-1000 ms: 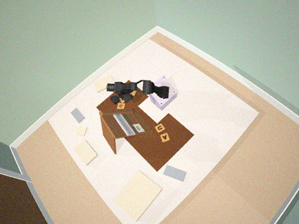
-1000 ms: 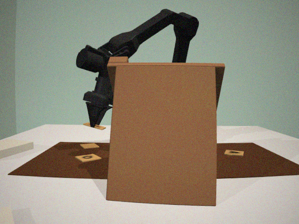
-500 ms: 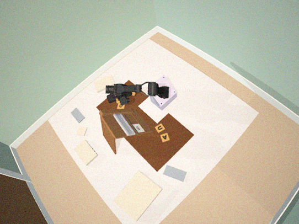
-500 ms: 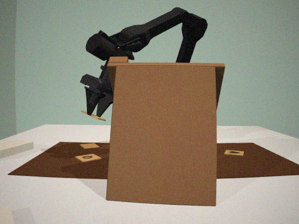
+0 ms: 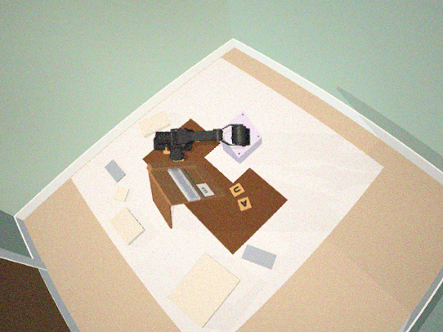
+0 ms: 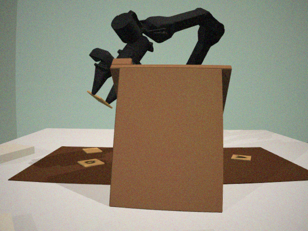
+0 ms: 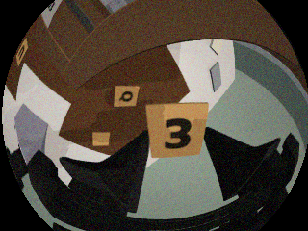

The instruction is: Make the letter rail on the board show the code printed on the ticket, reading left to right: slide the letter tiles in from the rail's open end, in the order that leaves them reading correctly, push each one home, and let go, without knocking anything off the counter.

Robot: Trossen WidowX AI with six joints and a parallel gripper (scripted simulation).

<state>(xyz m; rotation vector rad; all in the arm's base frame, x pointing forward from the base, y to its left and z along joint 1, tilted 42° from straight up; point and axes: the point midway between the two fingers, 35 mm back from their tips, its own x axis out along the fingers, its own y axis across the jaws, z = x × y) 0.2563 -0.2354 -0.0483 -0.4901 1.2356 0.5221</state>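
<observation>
My gripper tip is 26 cm to the right of the white ticket, 10 cm above it and 5 cm short of it. Round my gripper tip: brown mat: 20 cm to the left, 18 cm below, 7 cm behind.
</observation>
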